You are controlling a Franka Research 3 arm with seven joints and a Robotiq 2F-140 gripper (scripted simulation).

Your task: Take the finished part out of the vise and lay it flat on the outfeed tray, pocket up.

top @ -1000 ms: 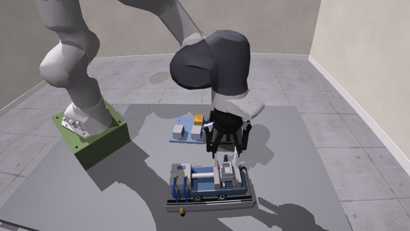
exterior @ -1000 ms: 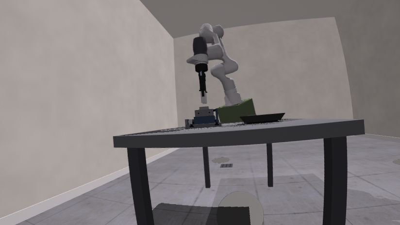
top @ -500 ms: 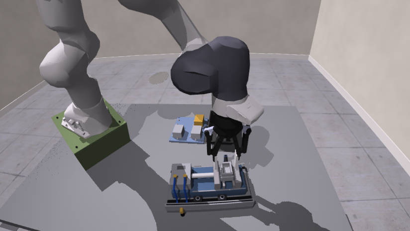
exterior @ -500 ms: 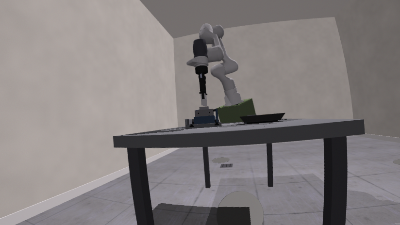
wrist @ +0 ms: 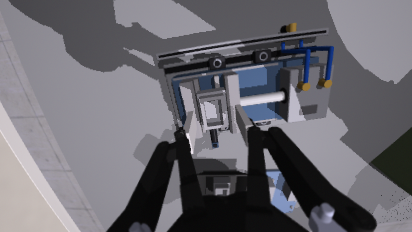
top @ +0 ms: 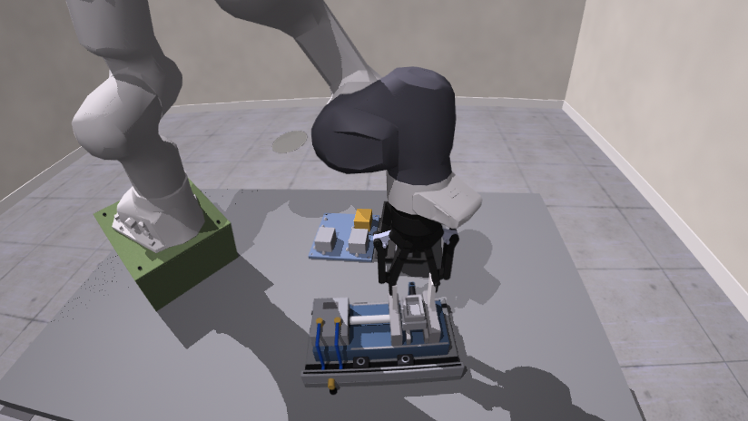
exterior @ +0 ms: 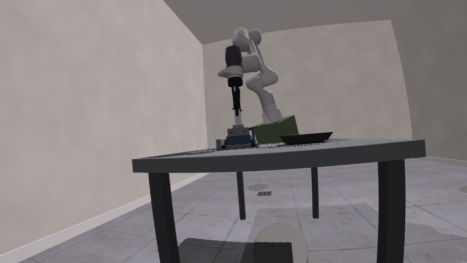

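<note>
My gripper is now 60 mm past the vise, 10 mm to the left of it and 110 mm above it. The rest, counted from my hand: orange block: 160 mm behind, 360 mm to the left, 130 mm below; blue fixture plate: 200 mm behind, 310 mm to the left, 150 mm below.
</note>
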